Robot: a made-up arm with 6 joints. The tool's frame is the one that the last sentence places.
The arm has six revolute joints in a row. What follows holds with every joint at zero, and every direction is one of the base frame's. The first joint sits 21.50 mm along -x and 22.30 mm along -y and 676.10 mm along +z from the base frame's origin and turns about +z. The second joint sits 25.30 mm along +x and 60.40 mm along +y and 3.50 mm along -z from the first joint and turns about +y. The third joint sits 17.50 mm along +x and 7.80 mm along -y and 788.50 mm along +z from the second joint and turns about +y. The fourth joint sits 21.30 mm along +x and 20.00 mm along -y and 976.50 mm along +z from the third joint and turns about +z. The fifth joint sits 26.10 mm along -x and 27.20 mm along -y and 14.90 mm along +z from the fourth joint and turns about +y. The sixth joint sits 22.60 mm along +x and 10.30 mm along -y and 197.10 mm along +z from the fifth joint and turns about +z. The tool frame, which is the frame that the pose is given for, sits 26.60 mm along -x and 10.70 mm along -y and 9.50 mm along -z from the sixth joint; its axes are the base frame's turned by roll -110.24, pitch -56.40 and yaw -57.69 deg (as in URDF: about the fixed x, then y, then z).
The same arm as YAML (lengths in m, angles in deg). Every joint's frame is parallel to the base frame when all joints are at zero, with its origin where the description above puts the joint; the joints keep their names.
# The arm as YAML. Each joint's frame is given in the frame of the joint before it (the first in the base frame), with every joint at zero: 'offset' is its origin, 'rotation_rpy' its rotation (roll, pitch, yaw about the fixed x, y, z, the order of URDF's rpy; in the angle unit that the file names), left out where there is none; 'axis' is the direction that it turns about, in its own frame. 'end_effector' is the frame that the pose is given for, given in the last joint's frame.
length_unit: m
angle_unit: deg
chain:
  - id: joint 1
    offset: [-0.0215, -0.0223, 0.6761]
    axis: [0.0, 0.0, 1.0]
  - id: joint 2
    offset: [0.0253, 0.0604, -0.0035]
    axis: [0.0, 1.0, 0.0]
  - id: joint 3
    offset: [0.0175, -0.0078, 0.7885]
    axis: [0.0, 1.0, 0.0]
  - id: joint 4
    offset: [0.0213, -0.02, 0.9765]
    axis: [0.0, 0.0, 1.0]
  - id: joint 5
    offset: [-0.0261, -0.0272, 0.0149]
    axis: [0.0, 1.0, 0.0]
  - id: joint 6
    offset: [0.0226, -0.0103, 0.1971]
    axis: [0.0, 0.0, 1.0]
end_effector:
  offset: [-0.0266, -0.0107, -0.0095]
  rotation_rpy: [-110.24, -56.4, -57.69]

